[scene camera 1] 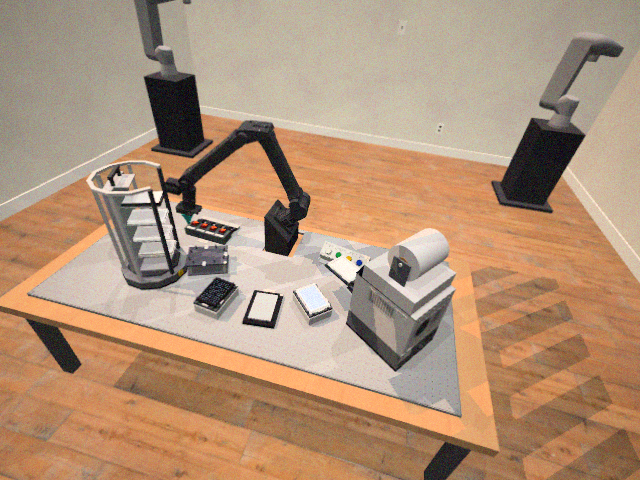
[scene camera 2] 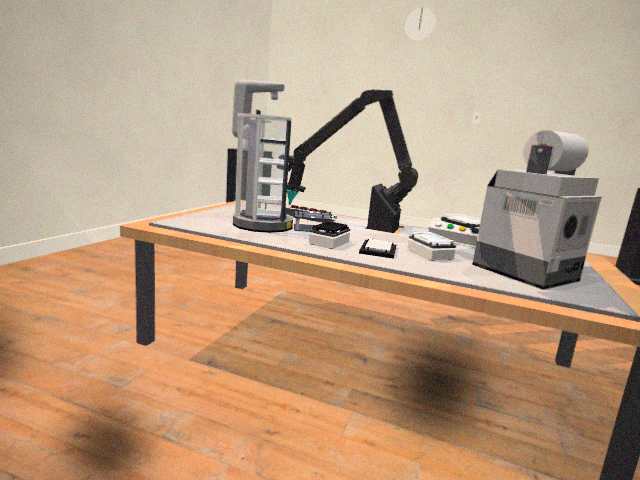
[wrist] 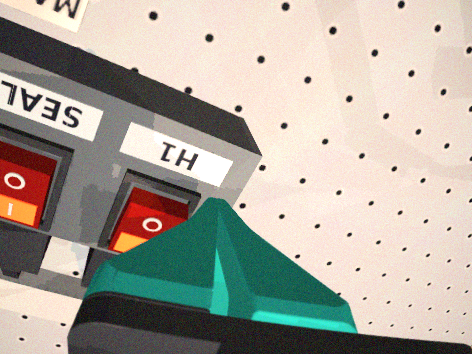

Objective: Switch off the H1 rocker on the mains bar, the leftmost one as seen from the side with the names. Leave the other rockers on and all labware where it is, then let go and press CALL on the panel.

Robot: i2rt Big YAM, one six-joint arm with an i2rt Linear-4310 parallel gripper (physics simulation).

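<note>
The dark mains bar stands at the back left of the table, with a row of red rockers. In the wrist view, the H1 rocker is at the bar's end; its O face and part of its orange I strip show, and the fingers hide its lower right. The SEAL rocker is beside it, its orange strip showing. My gripper, with teal fingertips, is shut and empty, over the bar's H1 end; contact cannot be told. The panel has coloured buttons; CALL is unreadable.
A plate tower stands left of the bar. A grey block and black-topped box are in front of it. A black-framed plate and white box lie centrally. A large machine stands right.
</note>
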